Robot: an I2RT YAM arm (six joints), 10 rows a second.
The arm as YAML. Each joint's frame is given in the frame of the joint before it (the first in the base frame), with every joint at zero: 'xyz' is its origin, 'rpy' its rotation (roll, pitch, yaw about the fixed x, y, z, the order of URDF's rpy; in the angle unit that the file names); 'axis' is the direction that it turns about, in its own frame. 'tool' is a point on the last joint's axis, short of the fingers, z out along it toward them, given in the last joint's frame.
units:
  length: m
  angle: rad
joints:
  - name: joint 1
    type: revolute
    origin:
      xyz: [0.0, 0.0, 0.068]
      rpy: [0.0, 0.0, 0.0]
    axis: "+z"
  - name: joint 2
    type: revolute
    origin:
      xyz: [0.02, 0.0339, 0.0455]
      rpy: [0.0, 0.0, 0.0]
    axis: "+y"
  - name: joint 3
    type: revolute
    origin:
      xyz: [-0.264, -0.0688, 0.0]
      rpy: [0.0, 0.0, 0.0]
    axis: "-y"
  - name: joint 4
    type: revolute
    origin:
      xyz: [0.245, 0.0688, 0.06]
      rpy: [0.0, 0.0, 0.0]
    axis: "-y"
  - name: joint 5
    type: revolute
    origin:
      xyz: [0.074, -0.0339, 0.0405]
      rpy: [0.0, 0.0, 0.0]
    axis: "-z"
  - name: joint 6
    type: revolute
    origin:
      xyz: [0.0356, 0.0, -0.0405]
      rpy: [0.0, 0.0, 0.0]
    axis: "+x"
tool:
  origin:
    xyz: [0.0, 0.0, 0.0]
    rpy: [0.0, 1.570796, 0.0]
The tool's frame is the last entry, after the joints.
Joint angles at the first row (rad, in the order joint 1, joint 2, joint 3, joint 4, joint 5, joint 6):
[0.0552 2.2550 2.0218 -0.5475 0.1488 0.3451]
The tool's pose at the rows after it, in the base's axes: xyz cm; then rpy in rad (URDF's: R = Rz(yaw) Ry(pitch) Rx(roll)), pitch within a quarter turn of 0, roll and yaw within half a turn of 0:
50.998 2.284 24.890 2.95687 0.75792 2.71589
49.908 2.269 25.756 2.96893 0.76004 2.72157
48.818 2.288 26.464 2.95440 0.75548 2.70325
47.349 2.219 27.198 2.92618 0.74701 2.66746
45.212 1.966 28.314 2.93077 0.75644 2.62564
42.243 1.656 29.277 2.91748 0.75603 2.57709
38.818 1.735 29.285 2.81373 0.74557 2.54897
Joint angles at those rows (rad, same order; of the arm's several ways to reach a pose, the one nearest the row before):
[0.0552 2.2351 2.0202 -0.5919 0.1503 0.3467]
[0.0567 2.1845 1.9728 -0.5967 0.1595 0.3436]
[0.0583 2.1355 1.9238 -0.5982 0.1580 0.3589]
[0.0583 2.0711 1.8548 -0.5952 0.1534 0.3864]
[0.0583 1.9807 1.7660 -0.5952 0.1900 0.4140]
[0.0567 1.8612 1.6419 -0.5922 0.2102 0.4478]
[0.0567 1.7171 1.4565 -0.5172 0.1323 0.4647]

